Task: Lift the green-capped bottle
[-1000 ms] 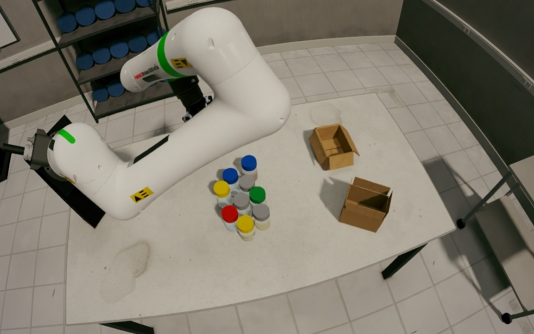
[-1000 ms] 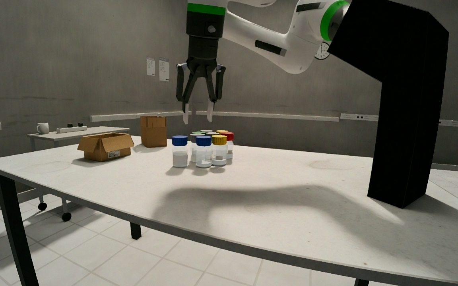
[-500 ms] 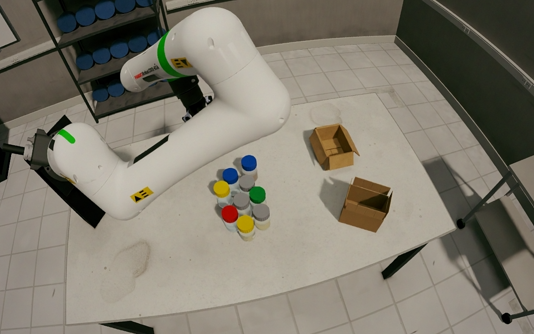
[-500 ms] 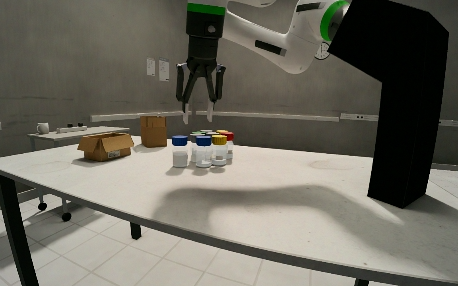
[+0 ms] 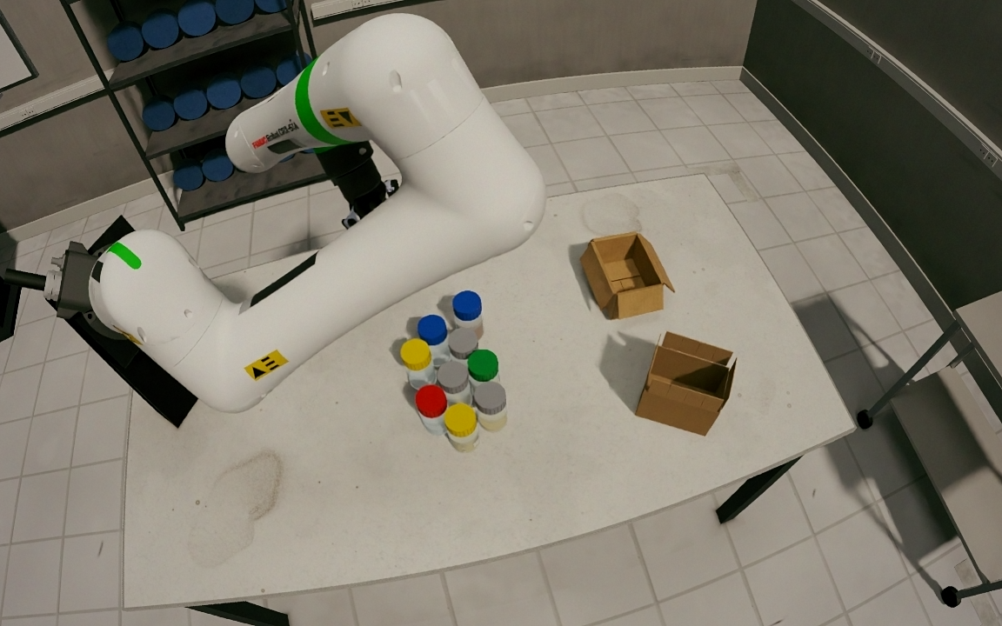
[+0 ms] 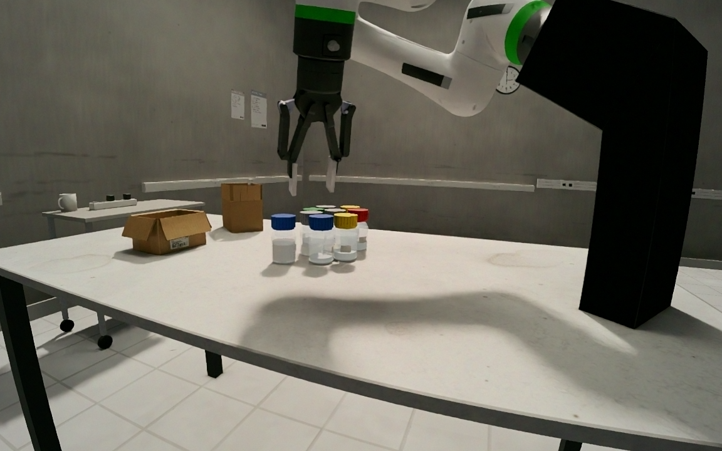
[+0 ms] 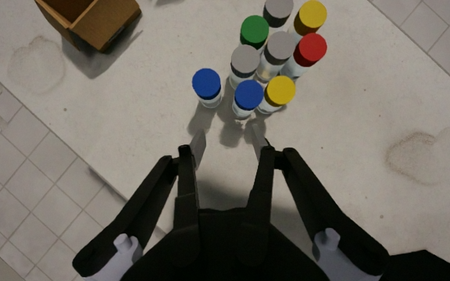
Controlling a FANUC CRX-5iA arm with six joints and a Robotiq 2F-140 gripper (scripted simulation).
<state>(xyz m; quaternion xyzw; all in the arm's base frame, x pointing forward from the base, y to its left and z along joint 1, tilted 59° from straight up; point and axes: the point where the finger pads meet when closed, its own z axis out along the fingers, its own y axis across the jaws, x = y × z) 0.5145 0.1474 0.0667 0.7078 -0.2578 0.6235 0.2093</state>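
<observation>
My gripper is now 210 mm to the left of the green-capped bottle, 150 mm above it and 60 mm short of it. Round my hand: red-capped bottle: 240 mm to the right, 150 mm below, 50 mm behind; then blue-capped bottle: 150 mm below, 100 mm to the right, 10 mm ahead; then yellow-capped bottle: 150 mm below, 140 mm to the right, 40 mm behind.
</observation>
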